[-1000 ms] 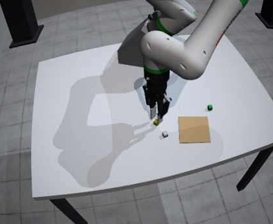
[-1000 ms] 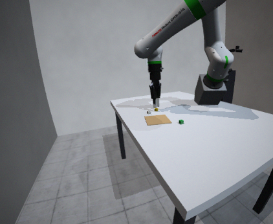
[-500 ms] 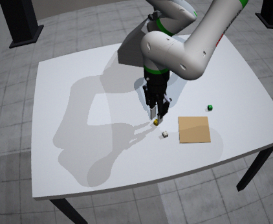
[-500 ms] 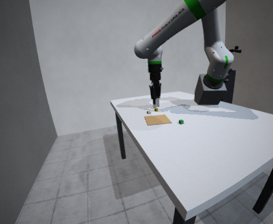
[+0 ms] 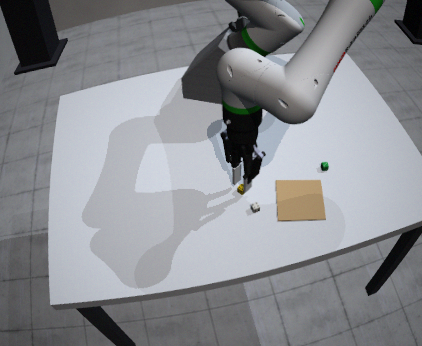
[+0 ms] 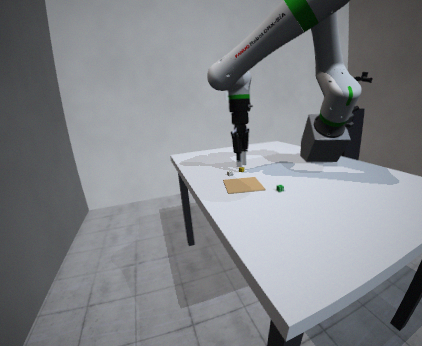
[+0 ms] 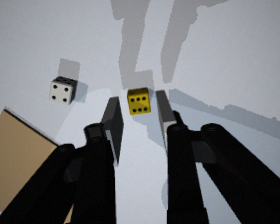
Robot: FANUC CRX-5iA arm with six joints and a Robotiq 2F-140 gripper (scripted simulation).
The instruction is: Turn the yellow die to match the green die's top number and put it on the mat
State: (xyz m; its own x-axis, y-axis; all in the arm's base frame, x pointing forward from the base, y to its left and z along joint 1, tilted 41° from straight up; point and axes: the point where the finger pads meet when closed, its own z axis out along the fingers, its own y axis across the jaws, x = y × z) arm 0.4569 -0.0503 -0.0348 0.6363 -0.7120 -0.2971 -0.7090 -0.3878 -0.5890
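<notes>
My gripper is now 50 mm above the yellow die. Also, from my hand: white die: 70 mm ahead, 30 mm to the left, 50 mm below; green die: 60 mm behind, 260 mm to the left, 50 mm below; tan mat: 50 mm ahead, 160 mm to the left, 60 mm below.
</notes>
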